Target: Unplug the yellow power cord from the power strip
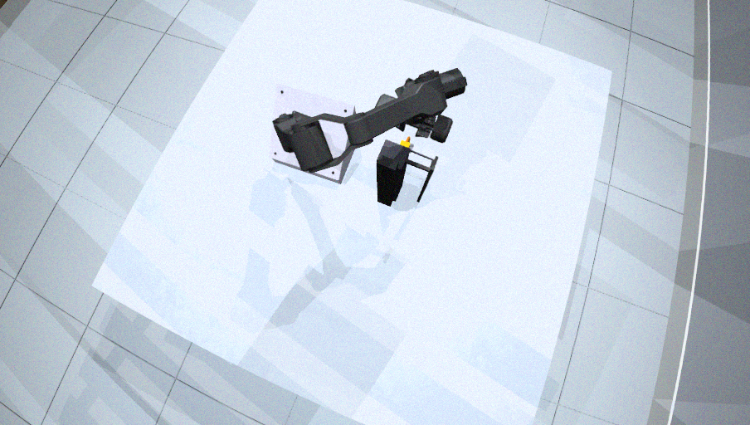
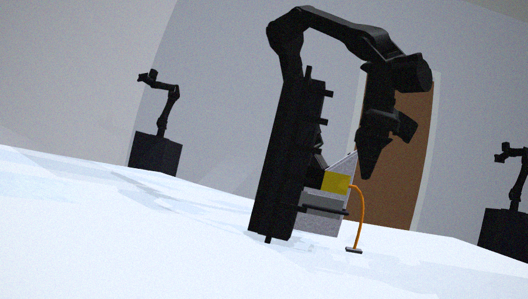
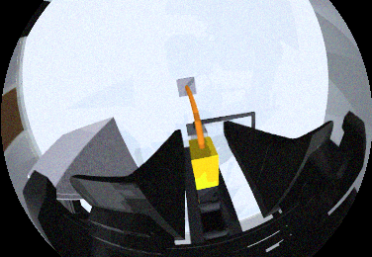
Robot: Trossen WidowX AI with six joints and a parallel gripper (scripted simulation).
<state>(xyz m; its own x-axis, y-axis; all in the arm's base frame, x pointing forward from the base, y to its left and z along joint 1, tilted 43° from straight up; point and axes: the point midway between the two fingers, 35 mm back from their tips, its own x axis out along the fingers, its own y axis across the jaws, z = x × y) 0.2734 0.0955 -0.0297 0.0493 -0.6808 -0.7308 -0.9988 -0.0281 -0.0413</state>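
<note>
Now: gripper tip 70 mm to the left of the yellow plug and 10 mm above it.
</note>
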